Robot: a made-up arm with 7 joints.
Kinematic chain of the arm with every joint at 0, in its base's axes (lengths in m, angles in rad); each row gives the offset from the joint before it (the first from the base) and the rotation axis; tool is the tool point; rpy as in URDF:
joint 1: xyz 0 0 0.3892 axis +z
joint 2: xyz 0 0 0 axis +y
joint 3: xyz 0 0 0.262 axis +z
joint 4: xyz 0.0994 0 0 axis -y
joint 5: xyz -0.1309 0 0.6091 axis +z
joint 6: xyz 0 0 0 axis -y
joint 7: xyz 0.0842 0 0 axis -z
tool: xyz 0 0 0 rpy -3.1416 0 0
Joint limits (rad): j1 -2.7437..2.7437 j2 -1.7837..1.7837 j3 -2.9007..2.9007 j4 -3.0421..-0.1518 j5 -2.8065..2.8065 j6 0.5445..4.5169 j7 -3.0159..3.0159
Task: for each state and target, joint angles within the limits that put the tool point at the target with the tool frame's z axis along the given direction. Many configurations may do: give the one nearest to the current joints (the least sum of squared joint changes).
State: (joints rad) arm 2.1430 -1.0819 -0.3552 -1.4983 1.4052 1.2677 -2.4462
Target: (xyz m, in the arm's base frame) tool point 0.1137 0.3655 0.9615 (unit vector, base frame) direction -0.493 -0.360 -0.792
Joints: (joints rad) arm 1.8364 -1.1645 -0.3379 -2.2003 0.3890 0.7856 -2.4462
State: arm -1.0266 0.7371 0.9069 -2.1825 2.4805 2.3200 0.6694
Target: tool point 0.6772 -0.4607 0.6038 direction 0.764 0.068 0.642
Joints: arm -1.2907 0.1617 0.7604 -1.6376 2.4995 2.0980 0.6694
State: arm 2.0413 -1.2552 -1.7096 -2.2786 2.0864 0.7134 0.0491
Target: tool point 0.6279 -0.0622 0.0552 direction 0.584 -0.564 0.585
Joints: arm 1.5265 -1.1705 -2.0563 -2.3128 2.5140 1.3642 0.0491
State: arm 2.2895 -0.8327 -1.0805 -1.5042 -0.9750 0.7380 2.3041
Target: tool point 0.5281 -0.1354 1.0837 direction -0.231 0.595 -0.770
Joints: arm 2.0427 -1.3915 -0.5448 -1.3685 -0.5448 0.8499 2.3041
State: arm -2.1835 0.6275 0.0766 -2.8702 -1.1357 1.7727 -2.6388
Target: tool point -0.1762 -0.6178 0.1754 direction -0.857 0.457 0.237
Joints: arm -2.0123 0.0813 0.2044 -2.4070 -1.5299 1.2154 -2.6388
